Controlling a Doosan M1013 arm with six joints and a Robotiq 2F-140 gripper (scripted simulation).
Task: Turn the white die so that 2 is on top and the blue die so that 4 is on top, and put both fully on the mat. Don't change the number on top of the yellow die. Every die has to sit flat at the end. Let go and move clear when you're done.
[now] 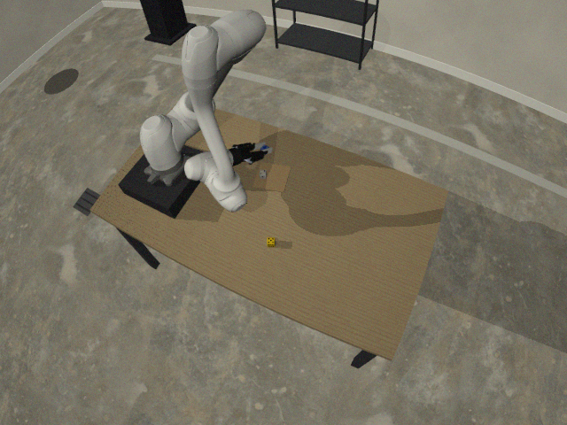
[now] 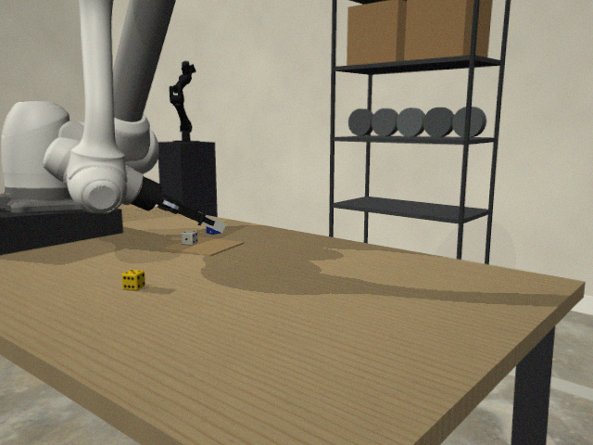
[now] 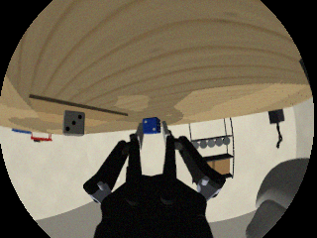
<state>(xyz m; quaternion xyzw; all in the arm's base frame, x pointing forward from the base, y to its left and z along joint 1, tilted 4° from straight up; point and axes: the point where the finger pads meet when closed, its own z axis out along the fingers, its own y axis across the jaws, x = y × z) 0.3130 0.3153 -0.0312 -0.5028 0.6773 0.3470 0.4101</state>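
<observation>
The blue die lies 1 cm to the left of my hand and 2 cm below it. From my hand the other things lie so: white die (7 cm ahead, 12 cm to the right, 1 cm below); then mat (11 cm ahead, 10 cm to the right, 3 cm below); then yellow die (28 cm ahead, 38 cm to the right, 2 cm below).
</observation>
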